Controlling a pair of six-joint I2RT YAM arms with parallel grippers.
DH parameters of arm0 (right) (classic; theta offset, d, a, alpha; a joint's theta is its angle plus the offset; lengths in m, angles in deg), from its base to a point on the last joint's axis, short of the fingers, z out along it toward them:
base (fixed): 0 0 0 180
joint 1: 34.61 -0.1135 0.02 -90
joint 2: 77.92 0 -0.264 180
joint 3: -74.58 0 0.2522 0
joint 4: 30.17 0 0.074 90
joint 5: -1.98 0 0 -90
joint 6: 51.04 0.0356 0 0
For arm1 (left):
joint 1: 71.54 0.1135 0.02 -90
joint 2: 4.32 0 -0.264 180
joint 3: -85.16 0 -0.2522 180
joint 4: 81.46 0 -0.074 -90
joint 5: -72.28 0 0 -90
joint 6: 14.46 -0.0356 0 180
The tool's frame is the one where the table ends.
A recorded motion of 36 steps. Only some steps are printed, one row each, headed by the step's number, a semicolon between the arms.
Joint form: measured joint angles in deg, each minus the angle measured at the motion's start. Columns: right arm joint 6, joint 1, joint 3, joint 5, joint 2, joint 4; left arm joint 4, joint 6, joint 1, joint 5, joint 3, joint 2.
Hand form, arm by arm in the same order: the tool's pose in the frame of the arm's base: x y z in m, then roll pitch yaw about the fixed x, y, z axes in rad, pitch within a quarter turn. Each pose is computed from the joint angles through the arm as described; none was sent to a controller.
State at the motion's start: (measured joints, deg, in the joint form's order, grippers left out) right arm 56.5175 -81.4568 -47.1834 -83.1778 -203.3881 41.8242; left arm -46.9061 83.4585 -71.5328 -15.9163 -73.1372 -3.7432
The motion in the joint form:
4: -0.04 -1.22 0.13 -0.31 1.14 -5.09; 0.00 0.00 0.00 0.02 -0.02 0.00
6: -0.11 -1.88 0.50 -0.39 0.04 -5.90; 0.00 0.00 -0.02 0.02 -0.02 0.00
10: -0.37 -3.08 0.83 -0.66 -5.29 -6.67; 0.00 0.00 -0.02 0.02 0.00 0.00
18: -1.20 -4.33 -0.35 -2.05 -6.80 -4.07; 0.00 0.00 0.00 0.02 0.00 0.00
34: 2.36 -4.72 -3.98 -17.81 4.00 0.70; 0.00 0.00 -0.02 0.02 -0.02 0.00
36: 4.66 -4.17 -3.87 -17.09 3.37 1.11; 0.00 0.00 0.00 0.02 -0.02 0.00
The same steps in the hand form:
4: 0.3046 0.3433 0.2170 2.9559 0.3153 -2.6238; 0.0979 0.0011 0.1815 -2.6427 1.3029 -2.5944
6: 0.3024 0.3487 0.2072 2.9614 0.3050 -2.6099; 0.0979 0.0011 0.1815 -2.6427 1.3029 -2.5948
10: 0.2999 0.3605 0.1646 2.9942 0.2259 -2.5774; 0.0978 0.0011 0.1816 -2.6420 1.3032 -2.5941
18: 0.2923 0.3660 0.1572 3.0357 0.1858 -2.5387; 0.0978 0.0011 0.1816 -2.6420 1.3032 -2.5938
34: 0.2855 0.3470 0.2564 -3.0635 0.4300 -2.6155; 0.0979 0.0011 0.1815 -2.6427 1.3029 -2.5948
36: 0.2889 0.3450 0.2508 -3.0848 0.4097 -2.6658; 0.0979 0.0011 0.1815 -2.6427 1.3029 -2.5944

